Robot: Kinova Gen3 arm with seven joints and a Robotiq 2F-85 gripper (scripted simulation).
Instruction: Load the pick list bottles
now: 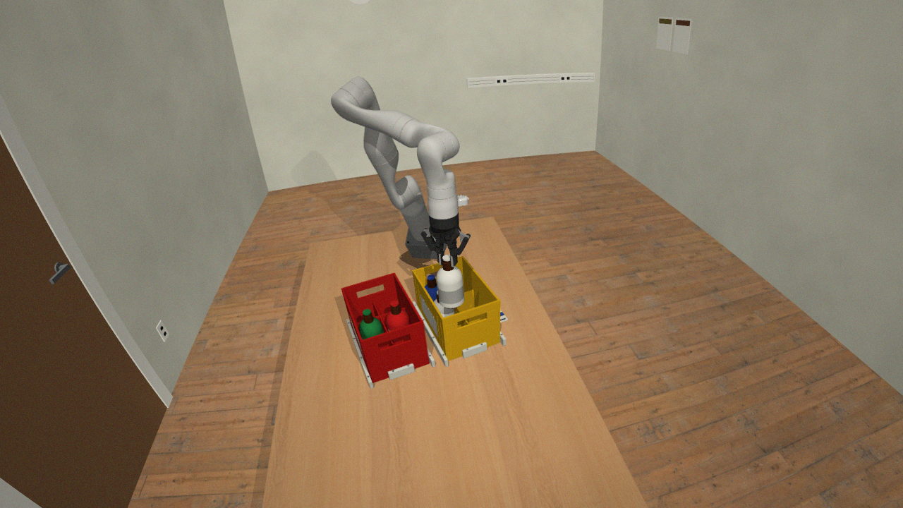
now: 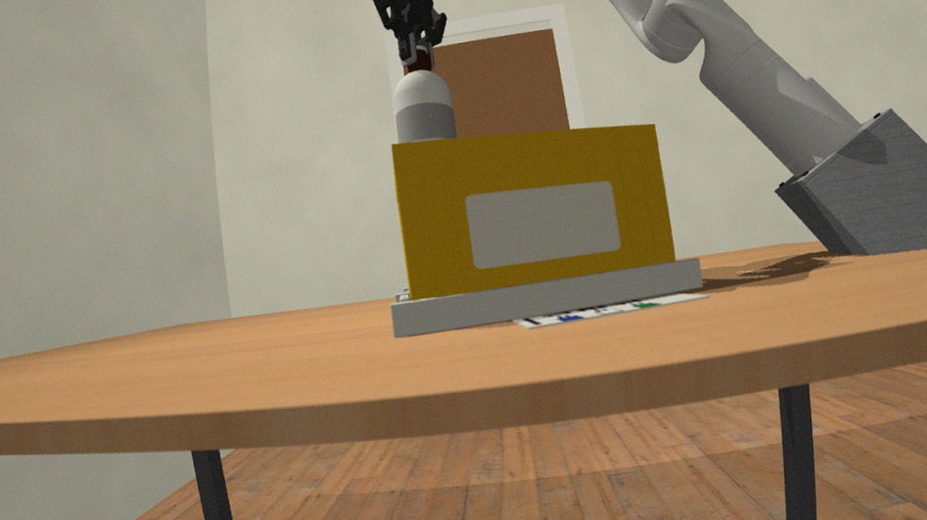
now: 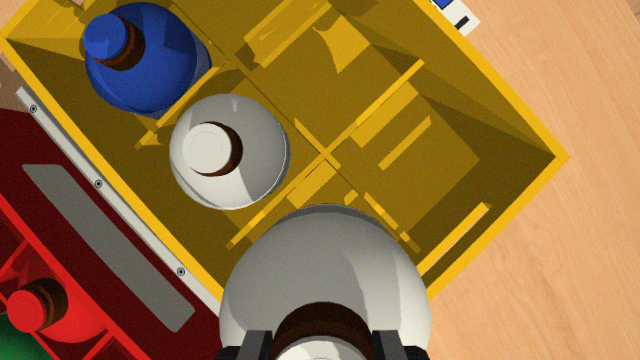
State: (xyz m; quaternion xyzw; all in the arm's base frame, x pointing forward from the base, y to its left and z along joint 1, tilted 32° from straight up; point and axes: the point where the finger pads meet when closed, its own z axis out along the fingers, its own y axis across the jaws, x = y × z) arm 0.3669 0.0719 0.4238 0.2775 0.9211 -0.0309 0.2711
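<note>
My gripper is now 9 cm past the yellow crate, 3 cm to the right of it and 25 cm above it. From my hand the other things lie so: red bottle (8 cm behind, 16 cm to the right, 25 cm below); red crate (8 cm behind, 20 cm to the right, 25 cm below); blue bottle (18 cm behind, 2 cm to the right, 25 cm below).
</note>
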